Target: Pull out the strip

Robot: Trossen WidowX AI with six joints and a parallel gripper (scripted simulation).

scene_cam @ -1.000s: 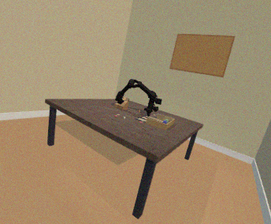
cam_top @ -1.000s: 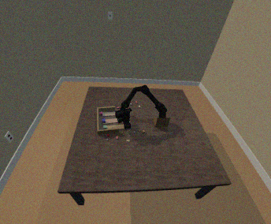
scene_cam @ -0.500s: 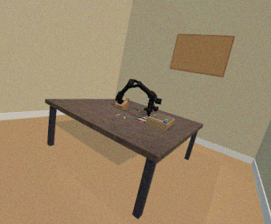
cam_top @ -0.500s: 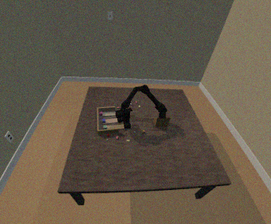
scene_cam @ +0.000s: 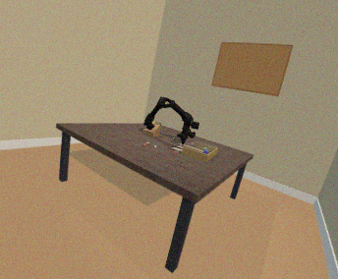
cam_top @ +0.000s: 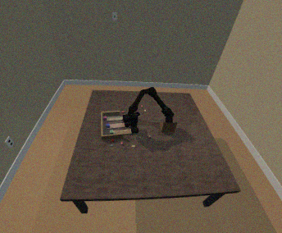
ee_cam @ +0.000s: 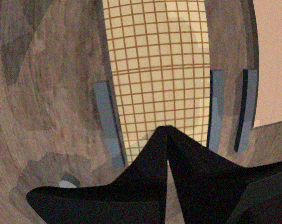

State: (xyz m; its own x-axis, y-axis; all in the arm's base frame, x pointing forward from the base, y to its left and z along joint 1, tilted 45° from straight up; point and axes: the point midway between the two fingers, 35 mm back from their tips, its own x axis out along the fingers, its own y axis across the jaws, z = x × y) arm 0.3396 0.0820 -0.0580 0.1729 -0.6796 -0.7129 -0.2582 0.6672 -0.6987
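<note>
The grey piece lies 70 mm behind my gripper tip and 70 mm to the left of it.
</note>
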